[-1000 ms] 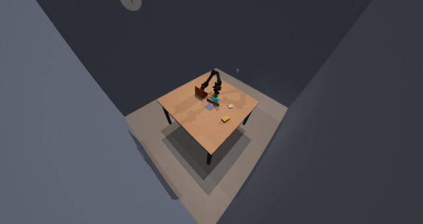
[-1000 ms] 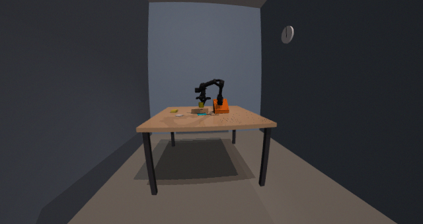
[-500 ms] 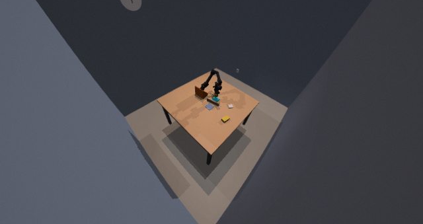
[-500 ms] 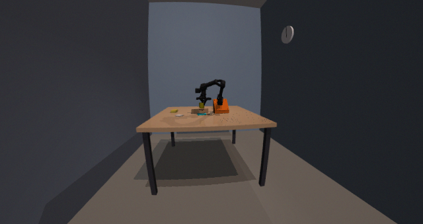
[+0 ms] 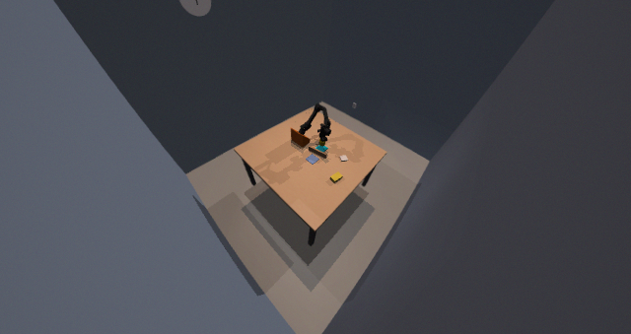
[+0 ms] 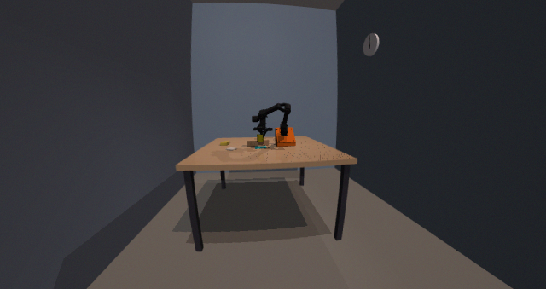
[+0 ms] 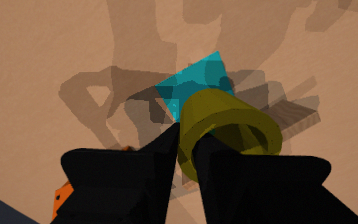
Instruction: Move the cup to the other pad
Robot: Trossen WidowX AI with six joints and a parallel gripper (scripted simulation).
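The cyan pad lies 20 mm ahead of my gripper tip, 10 mm to the right of it and 110 mm below it. Round my gripper tip: white object (310 mm ahead, 40 mm to the left, 90 mm below); olive-yellow cup (20 mm ahead, 20 mm to the right); low wooden bar (40 mm ahead, 120 mm to the right, 80 mm below).
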